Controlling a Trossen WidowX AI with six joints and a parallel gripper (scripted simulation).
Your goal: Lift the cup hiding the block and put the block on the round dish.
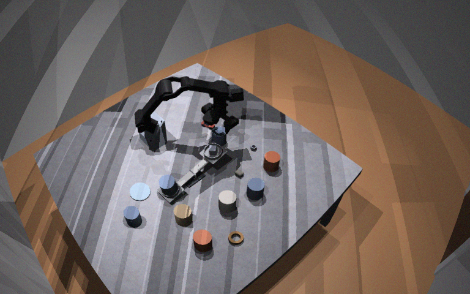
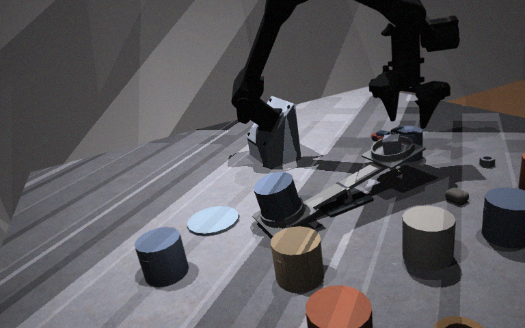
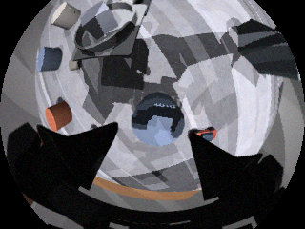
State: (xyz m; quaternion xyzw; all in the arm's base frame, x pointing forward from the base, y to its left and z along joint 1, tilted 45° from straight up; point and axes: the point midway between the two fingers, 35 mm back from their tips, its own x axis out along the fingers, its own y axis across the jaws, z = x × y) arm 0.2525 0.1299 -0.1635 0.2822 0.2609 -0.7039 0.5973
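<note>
Now: gripper tip 7 cm short of the grey block, 13 cm to the left of it and 1 cm below it. Also, from my gripper tip: red toy car 12 cm behind, 5 cm to the left, 7 cm below; then dark lump 20 cm ahead, 11 cm to the right, 7 cm below; then small nut 15 cm ahead, 7 cm to the left, 7 cm below.
</note>
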